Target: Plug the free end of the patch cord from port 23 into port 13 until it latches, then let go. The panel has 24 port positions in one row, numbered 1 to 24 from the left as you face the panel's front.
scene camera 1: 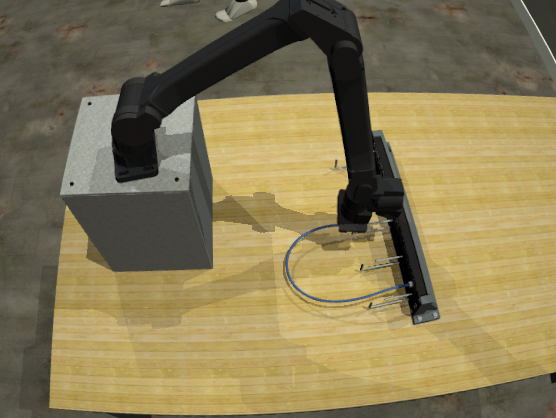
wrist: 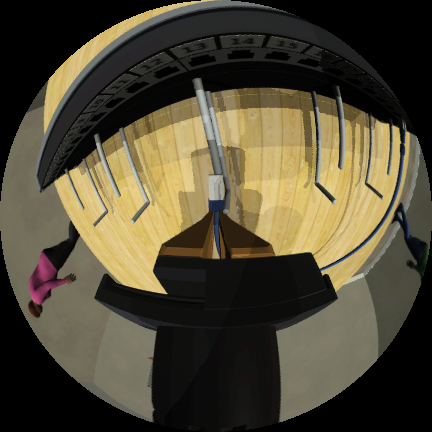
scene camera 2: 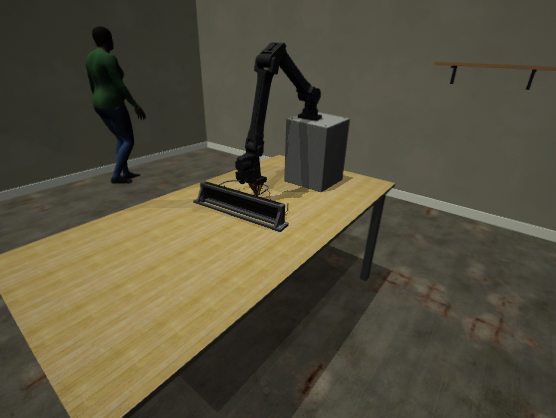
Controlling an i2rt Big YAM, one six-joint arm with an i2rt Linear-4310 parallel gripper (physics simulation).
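Places are measured from the arm's base along level axes (x ahead, y left, z up), in metres.
Pixels of known places: gripper, between the fingertips: (scene camera 1: 347, 225) (wrist: 215, 215) (scene camera 2: 257, 195); arm's base, origin of its link: (scene camera 1: 135, 155) (scene camera 2: 309, 117).
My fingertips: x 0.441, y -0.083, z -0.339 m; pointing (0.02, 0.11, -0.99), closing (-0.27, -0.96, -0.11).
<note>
For each thing: its top centre in the pictures, then the offset to it from my fingertips. "*": a spot on its surface instead.
- panel, centre of its top: (wrist: 154, 74) (scene camera 1: 390, 209) (scene camera 2: 243, 191) dy -0.014, dx +0.100, dz +0.061 m
- port 13, a spot on its surface: (wrist: 201, 61) * dy -0.028, dx +0.112, dz +0.035 m
- pale plug, centre of its top: (wrist: 215, 190) dy -0.008, dx +0.028, dz +0.006 m
- blue cord, a spot on its surface: (scene camera 1: 287, 260) * dy -0.053, dx -0.166, dz -0.006 m
- pair, a spot on its surface: (wrist: 203, 112) * dy -0.018, dx +0.086, dz +0.016 m
- rod, a spot on its surface: (scene camera 1: 380, 266) * dy -0.118, dx +0.054, dz -0.023 m
The panel (scene camera 1: 419, 257) (scene camera 2: 240, 202) (wrist: 230, 20) stands on the table, with port 13 (wrist: 201, 61) at upper centre-left in the wrist view. My gripper (scene camera 2: 257, 194) (wrist: 215, 215) is shut on the blue boot of the cord's free plug. The pale plug (wrist: 216, 185) sticks out past the fingertips towards the panel, apart from it, with port 13 ahead and slightly left. The blue cord (scene camera 1: 287, 260) (wrist: 402, 165) loops back to its plugged end (scene camera 1: 410, 284) near the panel's near end. The wrist hides the fingertips and free plug in scene camera 1.
Thin grey rods stick out from the panel front, some with bent ends. One pair (wrist: 203, 112) runs from below port 13 to the plug, overlapping it in view; I cannot tell if they touch. Another rod (scene camera 1: 380, 266) lies inside the cord's loop. The arm's grey pedestal (scene camera 1: 140, 230) (scene camera 2: 306, 152) stands behind.
</note>
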